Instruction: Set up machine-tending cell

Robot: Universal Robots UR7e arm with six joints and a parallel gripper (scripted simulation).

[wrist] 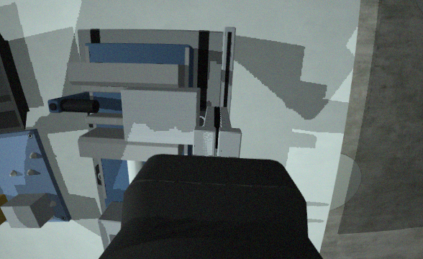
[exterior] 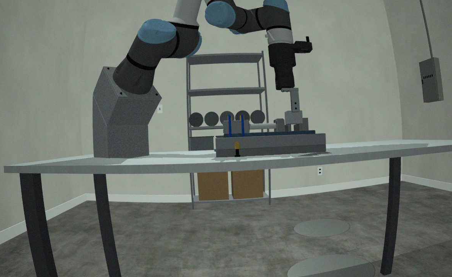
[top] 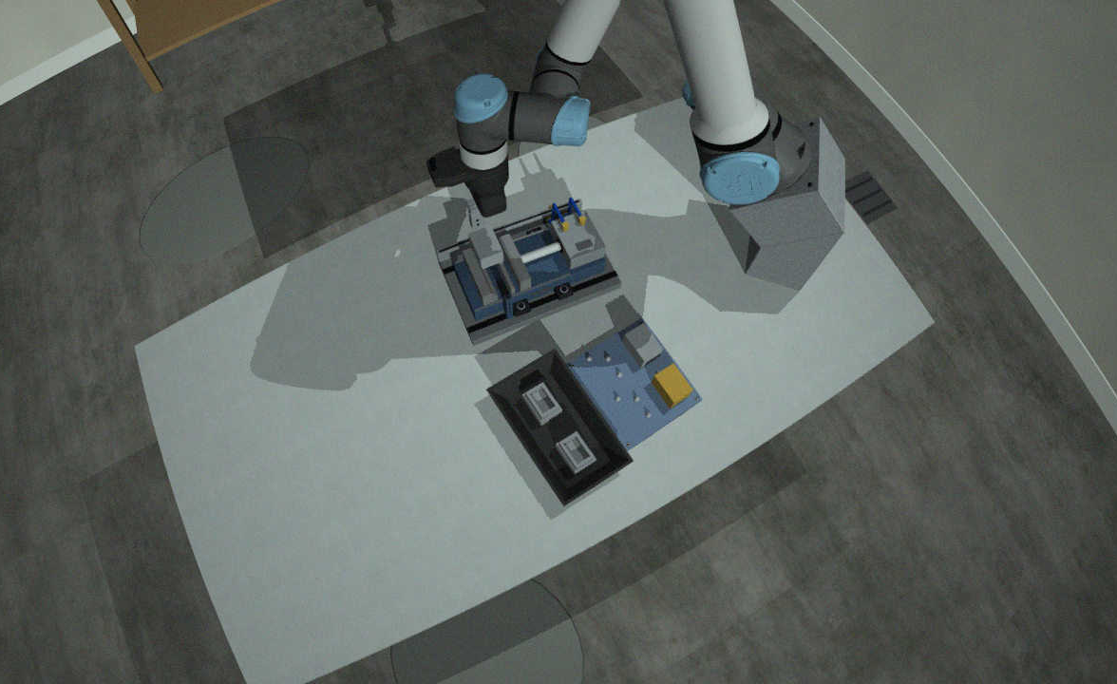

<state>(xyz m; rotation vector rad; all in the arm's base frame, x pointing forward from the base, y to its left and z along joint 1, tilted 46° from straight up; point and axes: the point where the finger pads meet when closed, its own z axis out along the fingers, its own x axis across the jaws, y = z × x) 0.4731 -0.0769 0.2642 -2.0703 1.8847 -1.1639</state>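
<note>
My gripper is now 40 mm short of the fixed jaw, 80 mm to the right of it and 50 mm above it. Round my hand: vise: 60 mm behind, 90 mm to the left, 90 mm below; piston rod: 80 mm behind, 90 mm to the left, 50 mm below; hose block: 160 mm behind, 100 mm to the left, 50 mm below.
</note>
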